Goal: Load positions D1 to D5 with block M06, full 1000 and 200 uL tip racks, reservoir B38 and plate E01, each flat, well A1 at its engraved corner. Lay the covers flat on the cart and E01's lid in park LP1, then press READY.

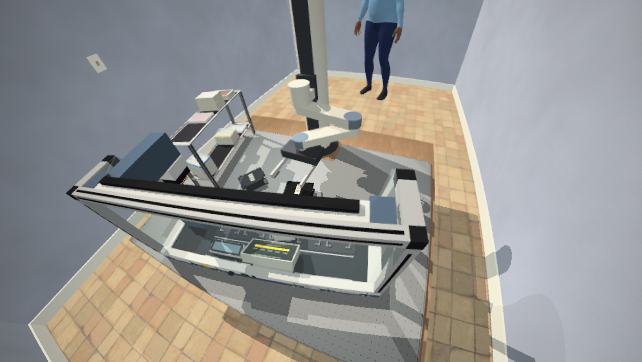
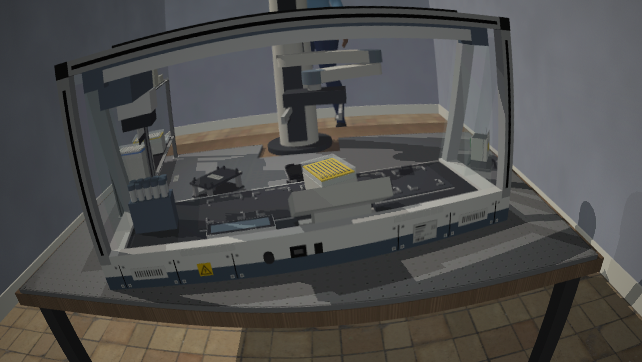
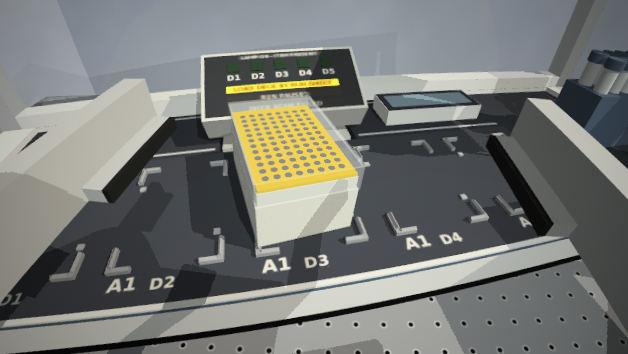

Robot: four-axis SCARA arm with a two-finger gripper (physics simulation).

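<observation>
A white tip box with a yellow top [image 2: 329, 169] [image 3: 298, 145] and clear cover stands at D3 on the dark deck [image 3: 172, 215]. Whether it is seated inside its corner brackets is unclear. My gripper [image 1: 286, 183] [image 2: 314, 115] [image 3: 328, 109] is open above the deck, its fingers wide apart on either side of the box. D2 and D4 show bare brackets; D1 is partly hidden. The sign panel [image 1: 272, 251] [image 3: 285, 82] shows dark D1 to D5 lamps. Park LP1 [image 1: 253, 178] [image 2: 217, 177] stands beside the deck. A blue-edged rack [image 1: 201, 164] [image 2: 134, 156] and a yellow-edged rack [image 1: 226, 135] are on the cart.
The cart's upper shelf holds a white box [image 1: 210, 101] and a pinkish plate [image 1: 200, 118]. A blue tube rack [image 2: 153, 212] [image 3: 590, 110] stands at the deck's end. The overhead frame [image 1: 240, 210] [image 2: 280, 25] spans the deck. A low screen [image 2: 241, 225] [image 3: 427, 102] sits beside the panel.
</observation>
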